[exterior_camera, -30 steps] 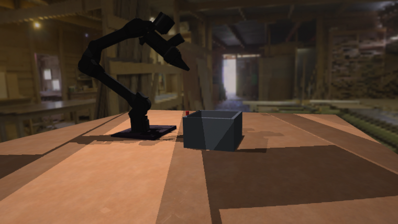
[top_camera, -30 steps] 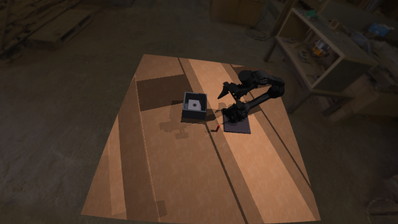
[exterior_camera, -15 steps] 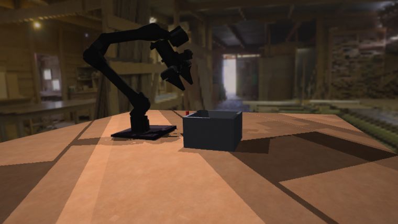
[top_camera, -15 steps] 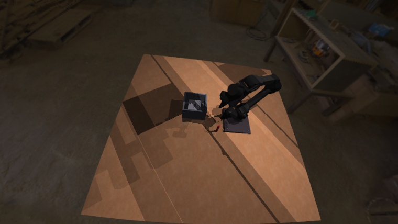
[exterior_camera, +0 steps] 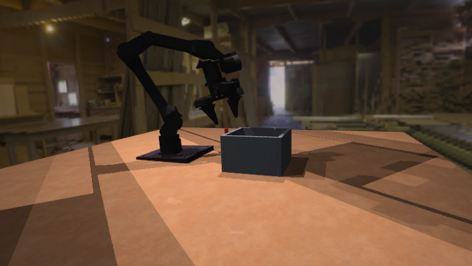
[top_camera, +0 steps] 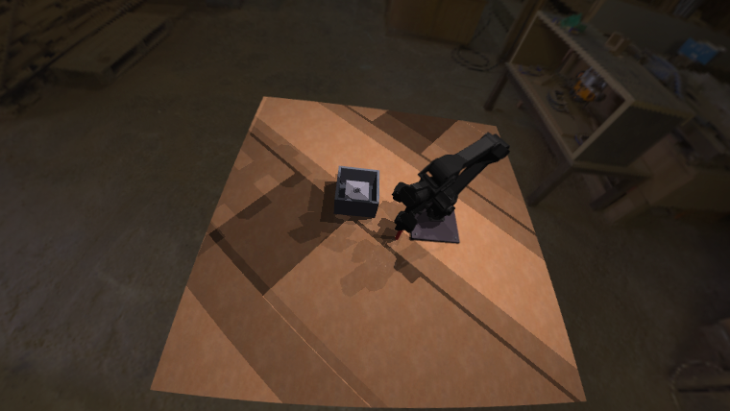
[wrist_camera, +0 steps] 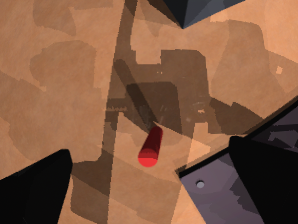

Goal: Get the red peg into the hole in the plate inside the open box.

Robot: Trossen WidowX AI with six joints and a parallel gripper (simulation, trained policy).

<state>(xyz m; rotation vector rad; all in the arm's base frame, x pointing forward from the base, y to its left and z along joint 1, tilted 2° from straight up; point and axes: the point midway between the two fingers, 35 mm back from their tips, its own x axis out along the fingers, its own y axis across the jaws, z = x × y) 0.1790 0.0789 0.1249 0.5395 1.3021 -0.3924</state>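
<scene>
The red peg lies 70 mm below my gripper tip, 10 mm to the left of it and 10 mm behind it. The rest, counted from my gripper tip: dark grey box 170 mm to the right, 130 mm ahead, 80 mm below; then plate 170 mm to the right, 130 mm ahead, 60 mm below.
</scene>
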